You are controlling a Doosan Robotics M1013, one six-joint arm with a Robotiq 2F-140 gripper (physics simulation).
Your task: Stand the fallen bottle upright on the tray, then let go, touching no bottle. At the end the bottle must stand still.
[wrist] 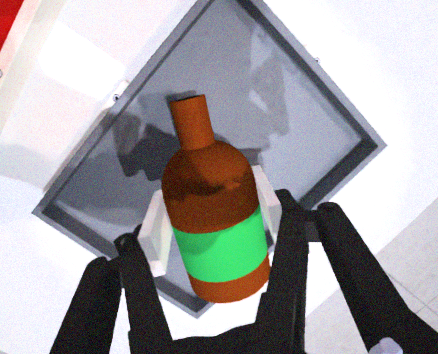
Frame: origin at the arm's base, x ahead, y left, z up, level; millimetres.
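Seen in the pictures: gripper, fingertip midpoint: [211,193].
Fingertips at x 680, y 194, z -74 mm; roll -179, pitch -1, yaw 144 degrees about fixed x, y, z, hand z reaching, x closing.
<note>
A point is followed by its place in that frame.
The fallen bottle [215,200] {x 668, y 185, z -28 mm}, brown with a green band, lies on its side over the grey tray [345,170] {x 591, y 280, z -89 mm} in the wrist view. Its neck points to the top of the view, and its base overlaps the tray's near corner. My gripper [211,193] {x 680, y 194, z -74 mm} is shut on the bottle, with one pale pad on each side of the body, around the upper part of the green band and just above it. The underside of the bottle is hidden, so its contact with the tray cannot be seen.
The tray's raised rim runs around the bottle, and its near corner is below the bottle's base. A red surface [7,17] {x 665, y 4, z -73 mm} with a pale edge shows at the top left. Tiled floor shows at the lower right. Dark shadows fall across the tray.
</note>
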